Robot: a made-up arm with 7 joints.
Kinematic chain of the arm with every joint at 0, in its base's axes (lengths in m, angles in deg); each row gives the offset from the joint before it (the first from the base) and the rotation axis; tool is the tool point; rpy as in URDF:
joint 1: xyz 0 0 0 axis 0.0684 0.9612 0.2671
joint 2: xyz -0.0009 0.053 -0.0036 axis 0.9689 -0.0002 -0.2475
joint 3: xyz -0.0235 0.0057 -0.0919 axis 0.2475 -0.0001 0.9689
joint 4: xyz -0.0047 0 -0.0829 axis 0.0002 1 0
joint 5: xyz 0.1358 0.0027 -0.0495 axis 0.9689 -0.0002 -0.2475
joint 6: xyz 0.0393 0 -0.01 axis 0.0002 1 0
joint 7: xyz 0.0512 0 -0.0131 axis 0.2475 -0.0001 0.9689
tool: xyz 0 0 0 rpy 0 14.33 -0.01
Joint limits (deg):
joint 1: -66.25..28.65
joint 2: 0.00..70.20
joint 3: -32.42..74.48
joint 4: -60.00..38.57
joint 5: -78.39..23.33
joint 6: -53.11..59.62
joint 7: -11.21..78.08
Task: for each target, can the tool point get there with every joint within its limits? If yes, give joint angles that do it. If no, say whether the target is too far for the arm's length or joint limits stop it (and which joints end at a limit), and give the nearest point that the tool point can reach.
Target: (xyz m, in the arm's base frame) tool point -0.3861 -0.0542 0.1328
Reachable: no: joint limits stop it (at a limit: joint 1, joint 2, joint 3, joint 4) | nearest point -0.0730 0.0976 0.1047 | short by 0.349 m
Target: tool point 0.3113 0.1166 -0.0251
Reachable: yes | joints -41.78 61.86 -18.21 -5.52 1.71 8.52 38.68
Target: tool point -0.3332 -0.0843 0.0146
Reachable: no: joint limits stop it (at a limit: joint 1, joint 2, joint 3, joint 4) | nearest point -0.0685 0.0920 0.0885 | short by 0.327 m
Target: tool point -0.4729 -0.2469 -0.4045
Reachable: no: too far | nearest point -0.1439 -0.0425 -0.3376 | short by 0.393 m
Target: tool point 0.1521 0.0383 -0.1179
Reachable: yes | joints 9.82 37.33 -14.79 -45.81 -33.01 6.34 7.75
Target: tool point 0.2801 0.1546 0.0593
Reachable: yes | joints -50.80 24.30 25.14 -16.77 -0.47 29.59 46.66
